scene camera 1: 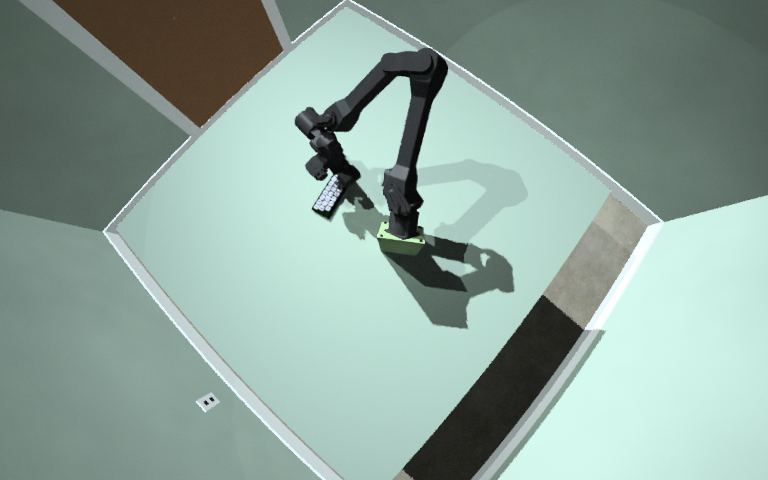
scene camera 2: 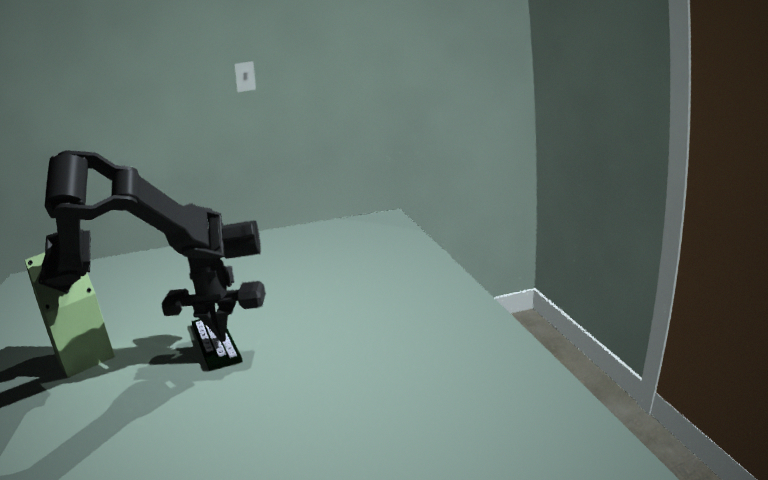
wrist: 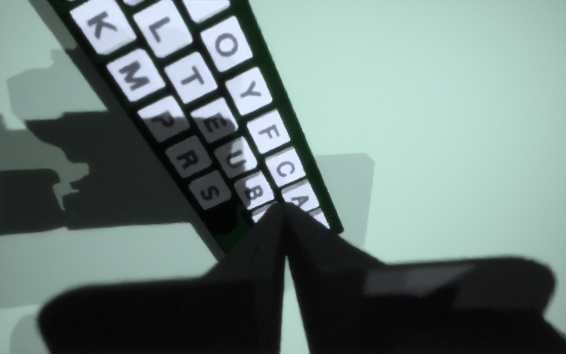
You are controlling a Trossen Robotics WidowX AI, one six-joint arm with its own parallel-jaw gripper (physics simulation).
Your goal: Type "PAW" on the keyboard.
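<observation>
The keyboard is a narrow dark green board with white lettered keys, lying on the table. My gripper is shut and empty, pointing down over the keyboard. In the wrist view its tips overlap the lower left side of the A key, beside the B key. I cannot tell whether they touch a key. The P key is in the left row, partly shaded. The letter W does not show in the wrist view. The fingers hide the keyboard's near end.
The arm's green base block stands on the pale green table, to the right of the keyboard in scene camera 1 and left of it in scene camera 2. Arm shadows cross the table and part of the keys.
</observation>
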